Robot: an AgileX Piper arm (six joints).
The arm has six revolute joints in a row. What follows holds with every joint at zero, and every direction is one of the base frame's.
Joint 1 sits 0.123 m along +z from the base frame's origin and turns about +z.
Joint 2 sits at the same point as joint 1 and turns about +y.
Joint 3 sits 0.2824 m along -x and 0.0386 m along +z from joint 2 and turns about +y.
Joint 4 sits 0.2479 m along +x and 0.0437 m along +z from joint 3 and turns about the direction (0.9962, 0, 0.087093).
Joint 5 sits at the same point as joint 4 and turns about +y.
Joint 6 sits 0.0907 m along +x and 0.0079 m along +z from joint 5 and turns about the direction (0.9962, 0, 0.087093).
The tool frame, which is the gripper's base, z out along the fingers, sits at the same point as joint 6; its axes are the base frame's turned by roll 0, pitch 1.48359 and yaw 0 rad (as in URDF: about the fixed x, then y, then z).
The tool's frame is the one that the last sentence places.
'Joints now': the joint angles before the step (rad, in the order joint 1, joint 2, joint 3, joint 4, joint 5, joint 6). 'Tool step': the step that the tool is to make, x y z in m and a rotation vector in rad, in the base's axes. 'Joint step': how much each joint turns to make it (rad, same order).
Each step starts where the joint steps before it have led.
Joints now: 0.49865, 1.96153, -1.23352, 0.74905, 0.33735, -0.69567
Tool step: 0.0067, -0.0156, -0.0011, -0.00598, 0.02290, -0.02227
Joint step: -0.04500, -0.00028, 0.00023, -0.00943, 0.03146, -0.00001
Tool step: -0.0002, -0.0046, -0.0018, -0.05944, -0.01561, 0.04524
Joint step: -0.00599, -0.00132, 0.00169, -0.08790, 0.01201, 0.00959
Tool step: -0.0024, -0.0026, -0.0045, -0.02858, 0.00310, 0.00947
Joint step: -0.00003, 0.00012, 0.01500, -0.03983, -0.00421, 0.01574
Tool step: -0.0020, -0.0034, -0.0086, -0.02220, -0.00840, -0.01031
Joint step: 0.00018, 0.00599, 0.02839, -0.01321, -0.03965, 0.00135
